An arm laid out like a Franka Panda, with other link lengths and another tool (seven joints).
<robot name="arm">
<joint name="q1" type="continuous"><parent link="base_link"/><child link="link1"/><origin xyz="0 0 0.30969"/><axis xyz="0 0 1"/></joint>
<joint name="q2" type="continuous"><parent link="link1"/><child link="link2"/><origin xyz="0 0 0"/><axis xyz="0 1 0"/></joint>
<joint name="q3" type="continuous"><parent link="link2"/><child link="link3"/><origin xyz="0 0 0.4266"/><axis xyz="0 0 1"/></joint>
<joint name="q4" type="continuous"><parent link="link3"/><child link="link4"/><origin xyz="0.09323 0 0"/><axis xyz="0 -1 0"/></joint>
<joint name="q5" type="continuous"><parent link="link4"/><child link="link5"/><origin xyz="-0.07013 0 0.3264"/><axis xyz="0 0 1"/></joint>
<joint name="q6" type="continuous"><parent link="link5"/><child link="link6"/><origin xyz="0 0 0"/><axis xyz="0 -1 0"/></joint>
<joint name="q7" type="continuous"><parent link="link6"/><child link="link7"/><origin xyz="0.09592 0 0"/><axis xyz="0 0 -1"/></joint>
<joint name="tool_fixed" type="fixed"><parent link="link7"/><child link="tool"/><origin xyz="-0.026 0.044 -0.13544" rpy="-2.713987 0 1.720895"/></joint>
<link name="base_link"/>
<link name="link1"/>
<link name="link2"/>
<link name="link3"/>
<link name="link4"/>
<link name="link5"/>
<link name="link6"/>
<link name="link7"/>
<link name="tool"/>
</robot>
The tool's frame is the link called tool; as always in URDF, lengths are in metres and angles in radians. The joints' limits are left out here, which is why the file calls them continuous.
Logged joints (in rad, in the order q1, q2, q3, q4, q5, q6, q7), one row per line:
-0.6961, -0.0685, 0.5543, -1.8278, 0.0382, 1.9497, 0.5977
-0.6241, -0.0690, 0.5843, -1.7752, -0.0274, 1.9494, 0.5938
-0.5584, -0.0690, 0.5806, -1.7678, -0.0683, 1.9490, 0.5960
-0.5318, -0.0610, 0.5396, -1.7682, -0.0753, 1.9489, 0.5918
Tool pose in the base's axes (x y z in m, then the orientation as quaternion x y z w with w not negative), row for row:
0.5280, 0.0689, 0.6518, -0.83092, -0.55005, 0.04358, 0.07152
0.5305, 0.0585, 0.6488, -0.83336, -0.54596, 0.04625, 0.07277
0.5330, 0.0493, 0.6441, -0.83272, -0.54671, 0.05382, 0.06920
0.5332, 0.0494, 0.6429, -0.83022, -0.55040, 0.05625, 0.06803
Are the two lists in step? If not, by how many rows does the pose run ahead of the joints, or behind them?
The pose runs 2 rows ahead of the joints: the pose in row i belongs to the joints in row i + 2.
